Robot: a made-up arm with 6 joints. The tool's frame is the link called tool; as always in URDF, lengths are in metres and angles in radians. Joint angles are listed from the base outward.
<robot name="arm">
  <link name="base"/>
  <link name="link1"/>
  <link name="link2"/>
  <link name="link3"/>
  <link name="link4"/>
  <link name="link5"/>
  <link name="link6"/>
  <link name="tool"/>
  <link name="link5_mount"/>
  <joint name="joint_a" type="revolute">
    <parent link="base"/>
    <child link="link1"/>
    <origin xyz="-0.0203 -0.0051 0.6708"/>
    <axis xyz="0 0 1"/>
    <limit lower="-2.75" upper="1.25"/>
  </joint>
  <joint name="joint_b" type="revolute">
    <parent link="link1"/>
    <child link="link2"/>
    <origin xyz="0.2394 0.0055 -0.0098"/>
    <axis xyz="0 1 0"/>
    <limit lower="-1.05" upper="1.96"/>
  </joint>
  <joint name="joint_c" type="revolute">
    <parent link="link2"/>
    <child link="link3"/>
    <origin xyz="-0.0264 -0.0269 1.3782"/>
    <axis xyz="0 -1 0"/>
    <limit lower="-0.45" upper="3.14"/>
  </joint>
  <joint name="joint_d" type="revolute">
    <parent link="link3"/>
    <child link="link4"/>
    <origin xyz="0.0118 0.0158 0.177"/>
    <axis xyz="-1 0 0"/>
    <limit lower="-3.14" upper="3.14"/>
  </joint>
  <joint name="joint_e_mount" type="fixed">
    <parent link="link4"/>
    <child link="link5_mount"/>
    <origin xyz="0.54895 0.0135 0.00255"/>
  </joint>
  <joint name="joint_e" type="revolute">
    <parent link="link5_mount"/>
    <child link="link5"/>
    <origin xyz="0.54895 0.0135 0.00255"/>
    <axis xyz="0 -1 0"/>
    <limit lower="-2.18" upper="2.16"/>
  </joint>
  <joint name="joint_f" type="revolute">
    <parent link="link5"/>
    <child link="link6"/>
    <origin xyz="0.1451 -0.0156 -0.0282"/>
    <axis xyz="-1 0 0"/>
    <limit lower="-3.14" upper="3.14"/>
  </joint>
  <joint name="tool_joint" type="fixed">
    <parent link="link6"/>
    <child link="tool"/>
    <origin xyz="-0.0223 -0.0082 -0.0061" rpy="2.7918 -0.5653 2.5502"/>
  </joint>
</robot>
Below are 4 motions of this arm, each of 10 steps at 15 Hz.
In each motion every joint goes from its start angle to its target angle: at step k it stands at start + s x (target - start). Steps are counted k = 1, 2, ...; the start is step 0. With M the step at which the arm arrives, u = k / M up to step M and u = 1 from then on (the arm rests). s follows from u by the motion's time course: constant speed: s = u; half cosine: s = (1 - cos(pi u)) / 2; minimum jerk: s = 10 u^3 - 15 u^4 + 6 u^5.
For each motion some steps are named. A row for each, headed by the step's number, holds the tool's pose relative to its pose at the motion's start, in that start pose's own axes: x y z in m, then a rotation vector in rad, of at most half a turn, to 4 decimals.
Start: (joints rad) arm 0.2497 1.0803 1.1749 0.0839 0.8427 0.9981
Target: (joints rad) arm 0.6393 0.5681 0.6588 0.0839 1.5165 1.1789
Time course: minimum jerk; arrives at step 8
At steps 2, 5, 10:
2: 0.0362 0.0491 -0.1185 -0.0639 -0.0437 0.0031
5: 0.2747 0.1551 -0.8320 -0.4629 -0.2513 0.0858
10: 0.3790 0.1017 -1.1262 -0.6424 -0.3091 0.1570

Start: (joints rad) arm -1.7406 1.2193 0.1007 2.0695 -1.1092 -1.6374
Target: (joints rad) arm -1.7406 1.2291 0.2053 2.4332 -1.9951 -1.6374
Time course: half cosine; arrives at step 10
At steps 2, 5, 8, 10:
2: 0.0009 -0.0037 -0.0183 -0.0607 -0.0574 0.0472
5: 0.0138 -0.0260 -0.0884 -0.3428 -0.2829 0.2383
8: 0.0370 -0.0546 -0.1409 -0.6622 -0.4743 0.4159
10: 0.0433 -0.0616 -0.1503 -0.7425 -0.5137 0.4560

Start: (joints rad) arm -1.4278 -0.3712 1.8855 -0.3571 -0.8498 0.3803
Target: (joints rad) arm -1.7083 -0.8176 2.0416 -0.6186 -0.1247 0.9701
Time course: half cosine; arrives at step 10
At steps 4, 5, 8, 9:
4: 0.4696 0.0354 -0.1255 -0.0480 -0.5024 -0.1111
5: 0.6916 0.0515 -0.1427 -0.0824 -0.7204 -0.1546
8: 1.2787 0.0805 -0.0704 -0.2295 -1.2522 -0.2597
9: 1.3796 0.0821 -0.0407 -0.2656 -1.3373 -0.2777

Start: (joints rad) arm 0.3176 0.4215 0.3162 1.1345 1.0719 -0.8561
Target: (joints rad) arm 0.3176 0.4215 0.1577 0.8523 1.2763 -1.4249
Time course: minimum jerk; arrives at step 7
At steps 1, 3, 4, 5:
1: -0.0003 -0.0006 0.0037 -0.0162 0.0094 -0.0071
3: -0.0026 -0.0092 0.0586 -0.2519 0.1459 -0.1156
4: -0.0021 -0.0160 0.0999 -0.4276 0.2466 -0.2035
5: -0.0001 -0.0219 0.1343 -0.5722 0.3285 -0.2812

